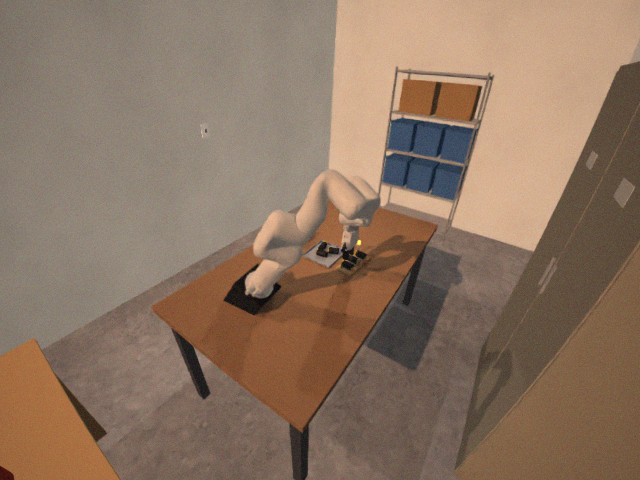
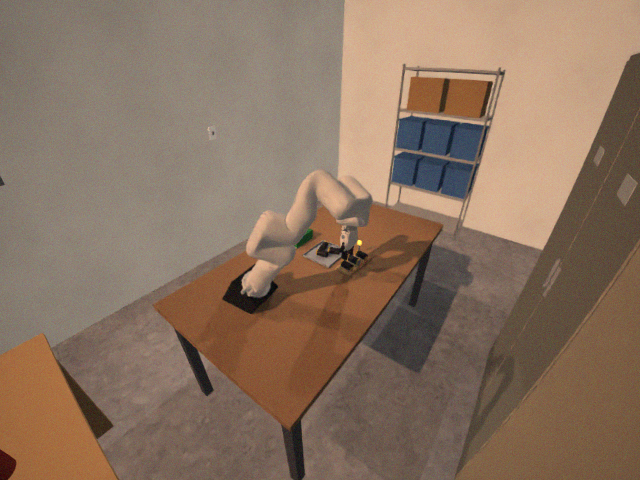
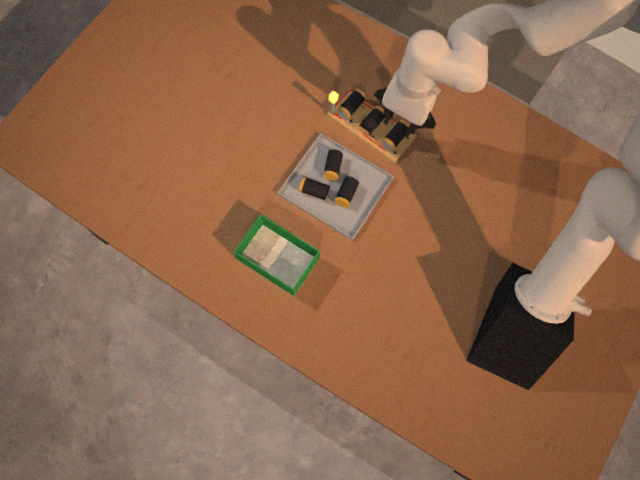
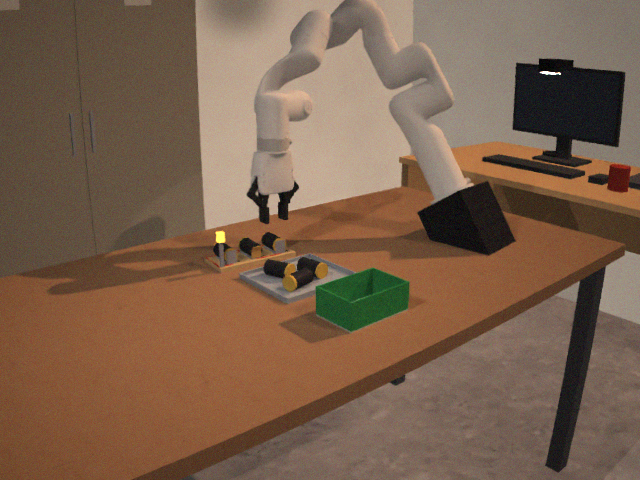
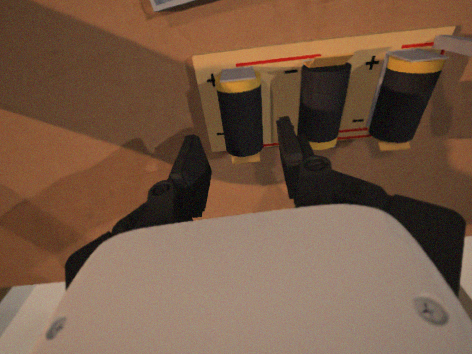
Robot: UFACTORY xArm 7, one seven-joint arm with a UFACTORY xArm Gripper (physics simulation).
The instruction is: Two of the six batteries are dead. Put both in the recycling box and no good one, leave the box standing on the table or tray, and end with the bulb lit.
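Seen in the pictures: gripper, fingertip midpoint: (image 1: 347,256) (image 2: 347,256) (image 3: 398,125) (image 4: 273,220) (image 5: 240,146); arm's base at its link origin: (image 1: 259,284) (image 2: 256,284) (image 3: 542,299) (image 4: 453,196).
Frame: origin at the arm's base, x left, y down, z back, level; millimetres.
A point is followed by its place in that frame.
My gripper (image 4: 274,217) {x -259, y 24, z -408 mm} (image 5: 240,146) {x -259, y 24, z -408 mm} is open and empty, held above the wooden battery holder (image 3: 397,156) {x -224, y 97, z -387 mm} (image 5: 280,44) {x -227, y 100, z -455 mm} near its end away from the bulb. Three batteries sit in the holder: an end one (image 5: 241,117) {x -256, y 62, z -410 mm} (image 4: 272,241) {x -247, y 69, z -426 mm}, a middle one (image 5: 324,102) {x -268, y 62, z -471 mm} (image 4: 250,247) {x -254, y 68, z -492 mm}, and one beside the bulb (image 5: 407,100) {x -289, y 63, z -529 mm} (image 3: 351,104) {x -289, y 63, z -531 mm}. The bulb (image 3: 333,96) {x -264, y 15, z -568 mm} (image 4: 220,237) {x -262, y 25, z -574 mm} glows yellow. Three more batteries (image 3: 333,164) {x -133, y 70, z -511 mm} (image 3: 314,188) {x -63, y 72, z -527 mm} (image 3: 346,191) {x -84, y 70, z -460 mm} lie on the grey tray (image 3: 373,206) {x -85, y 95, z -393 mm} (image 4: 286,298) {x -35, y 97, z -602 mm}. The green recycling box (image 3: 276,281) {x 163, y 67, z -517 mm} (image 4: 356,312) {x 147, y 69, z -611 mm} stands upright on the table; no battery shows inside it.
The black arm base (image 3: 522,341) {x 95, y 9, z -10 mm} (image 4: 465,222) {x 81, y 38, z -79 mm} stands on the wooden table (image 3: 155,129) {x -67, y 108, z -941 mm} (image 4: 155,361) {x -36, y 107, z -919 mm}. The tray lies between the holder and the green box. A desk (image 4: 496,149) with a monitor (image 4: 568,103) and a red cup (image 4: 618,178) is behind the arm base.
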